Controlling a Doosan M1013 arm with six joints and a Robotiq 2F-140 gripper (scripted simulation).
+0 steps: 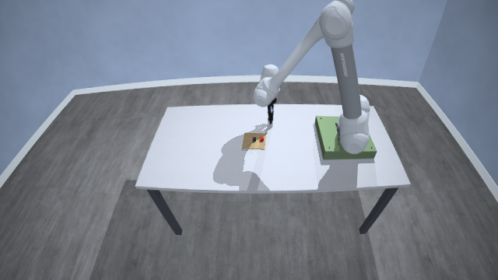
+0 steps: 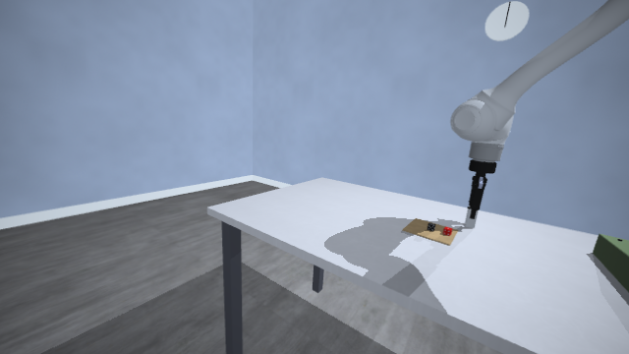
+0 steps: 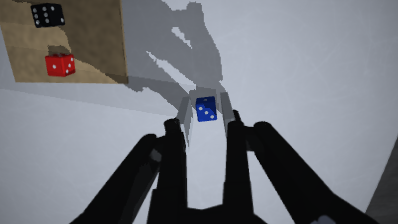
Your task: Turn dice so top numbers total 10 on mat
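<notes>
My hand is 2 cm above the blue die. Round my hand: black die: 16 cm to the left, 8 cm ahead, 2 cm below; tan mat: 16 cm to the left, 8 cm ahead, 3 cm below; red die: 15 cm to the left, 3 cm ahead, 2 cm below.
</notes>
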